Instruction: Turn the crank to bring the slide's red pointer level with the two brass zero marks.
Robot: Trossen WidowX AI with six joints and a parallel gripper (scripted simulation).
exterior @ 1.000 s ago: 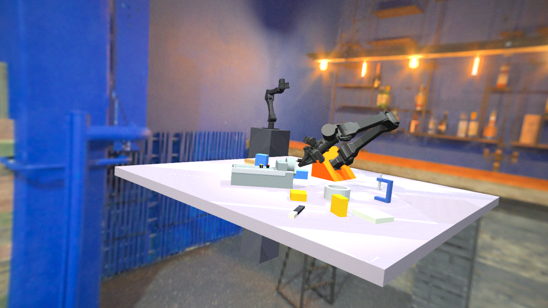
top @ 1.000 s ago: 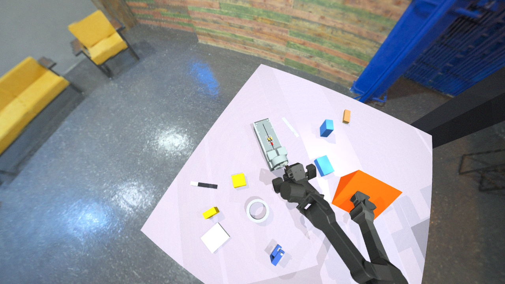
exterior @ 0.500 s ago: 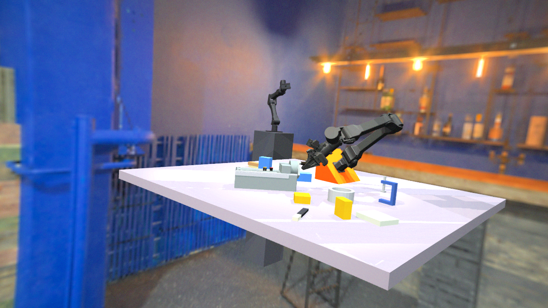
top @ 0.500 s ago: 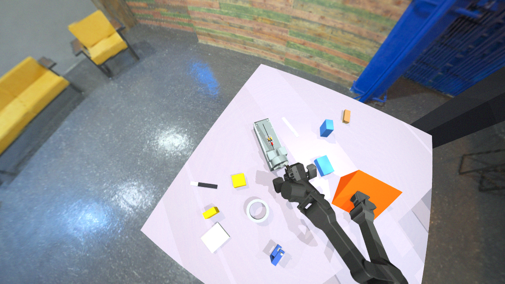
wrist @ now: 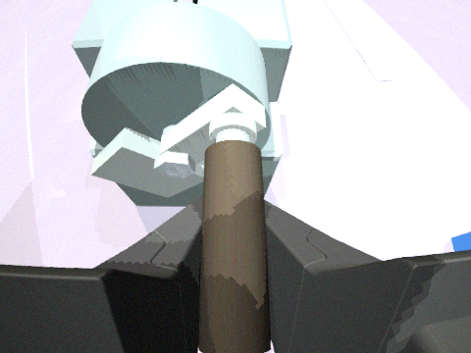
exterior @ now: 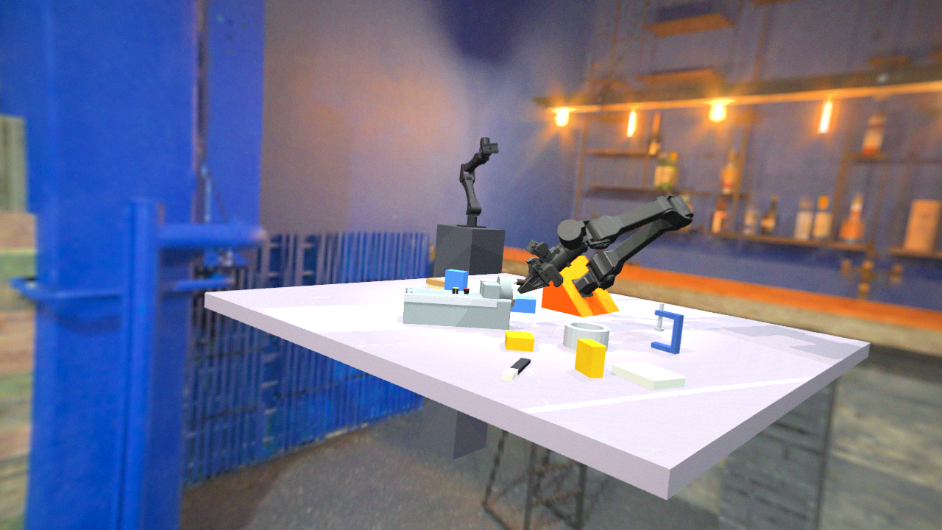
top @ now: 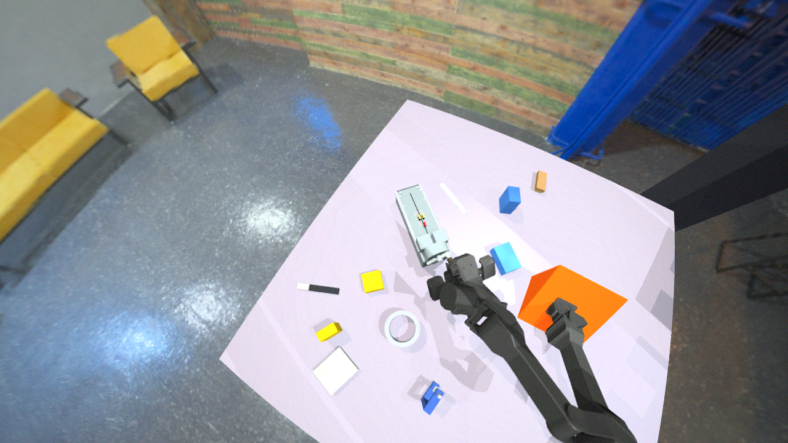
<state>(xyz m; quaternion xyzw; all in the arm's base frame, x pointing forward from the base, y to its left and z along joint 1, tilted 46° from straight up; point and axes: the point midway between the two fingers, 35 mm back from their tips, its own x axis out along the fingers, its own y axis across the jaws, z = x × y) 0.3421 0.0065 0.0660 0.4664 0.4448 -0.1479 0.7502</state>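
Right now my gripper tip is 120 mm short of the red pointer and 80 mm to the left of it. Also, from my gripper tip: brown crank handle (30 mm above, 10 mm to the left, 10 mm behind); metal strip (260 mm to the right, 90 mm below, 80 mm ahead); blue clamp (340 mm to the left, 130 mm behind, 30 mm below).
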